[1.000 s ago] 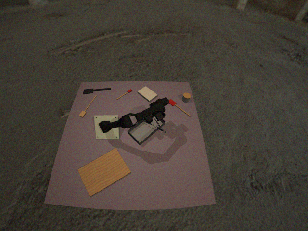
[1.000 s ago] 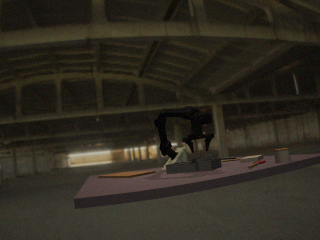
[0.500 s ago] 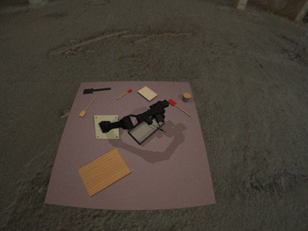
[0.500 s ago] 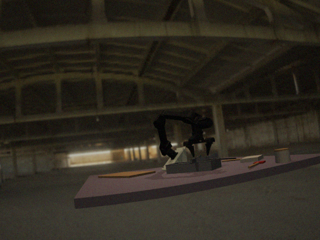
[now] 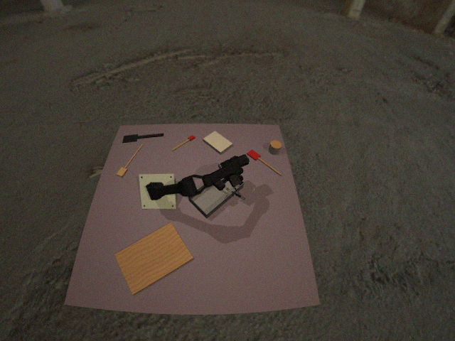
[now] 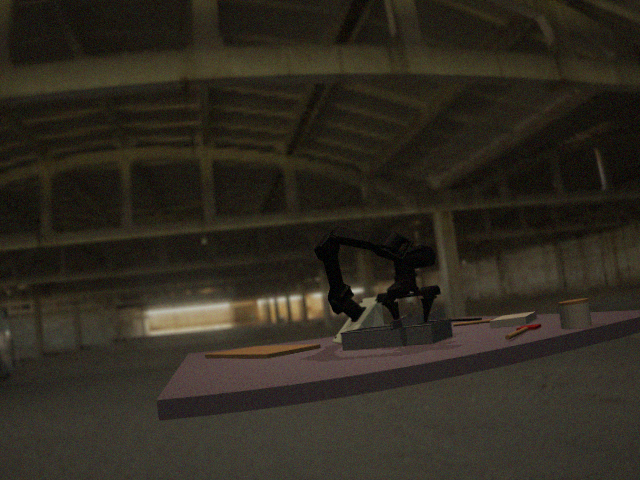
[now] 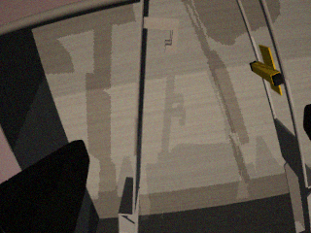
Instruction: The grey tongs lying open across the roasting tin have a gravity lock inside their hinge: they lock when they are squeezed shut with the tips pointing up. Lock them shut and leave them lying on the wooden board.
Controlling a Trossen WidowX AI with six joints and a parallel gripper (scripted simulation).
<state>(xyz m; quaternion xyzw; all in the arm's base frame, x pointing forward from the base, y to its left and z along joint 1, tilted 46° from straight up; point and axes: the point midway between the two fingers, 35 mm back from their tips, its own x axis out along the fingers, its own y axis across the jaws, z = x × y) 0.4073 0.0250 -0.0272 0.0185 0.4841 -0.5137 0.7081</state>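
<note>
My gripper tip is now 30 mm to the left of the yellow piece and 10 mm below it. The rest, counted from my gripper tip: grey roasting tin 70 mm behind, 30 mm to the right, 30 mm below; white block 390 mm to the left, 50 mm below, 50 mm behind; wooden board 410 mm to the right, 410 mm behind, 50 mm below.
</note>
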